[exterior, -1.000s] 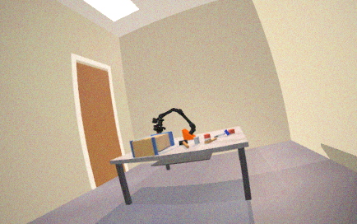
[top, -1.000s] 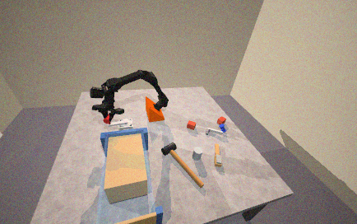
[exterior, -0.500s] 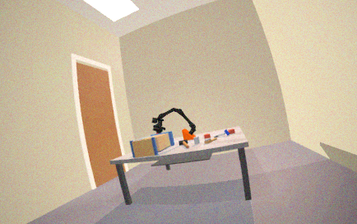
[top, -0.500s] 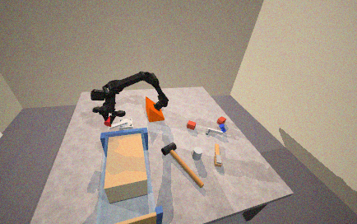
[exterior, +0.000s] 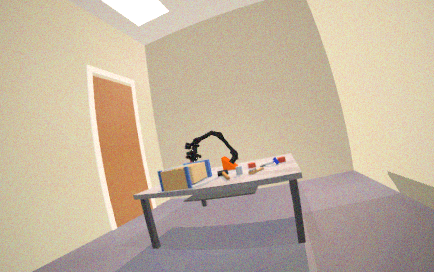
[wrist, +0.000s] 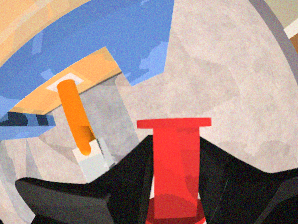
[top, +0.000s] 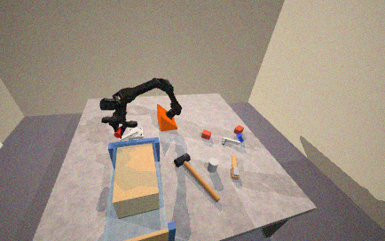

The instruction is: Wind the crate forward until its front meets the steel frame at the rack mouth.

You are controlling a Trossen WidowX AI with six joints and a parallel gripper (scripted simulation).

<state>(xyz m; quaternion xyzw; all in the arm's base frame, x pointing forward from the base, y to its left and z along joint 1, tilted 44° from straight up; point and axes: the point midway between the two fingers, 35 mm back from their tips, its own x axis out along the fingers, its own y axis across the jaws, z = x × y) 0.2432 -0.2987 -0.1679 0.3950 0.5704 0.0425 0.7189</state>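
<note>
Now: gripper tip 4 cm to the right of the red-handled winch handle, 4 cm past it and 3 cm above it. Also, from my gripper tip: red grip: 1 cm to the left, 1 cm behind; then frame: 9 cm to the left, 9 cm ahead, 2 cm below; then grey hand winch: 10 cm below, 9 cm behind, 8 cm to the left.
</note>
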